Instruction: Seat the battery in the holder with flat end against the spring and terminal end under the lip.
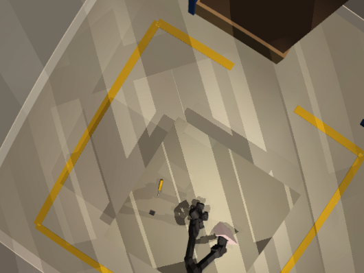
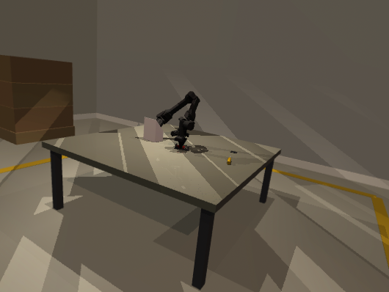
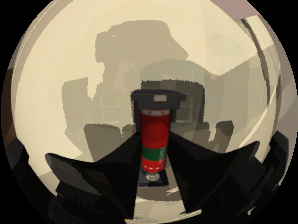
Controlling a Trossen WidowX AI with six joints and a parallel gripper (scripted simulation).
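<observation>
Right now my gripper tip is 1 cm below the battery. From my gripper tip the other things lie so: small dark block 29 cm ahead, 28 cm to the left, 1 cm below; yellow pen-like object 37 cm ahead, 6 cm to the left.
</observation>
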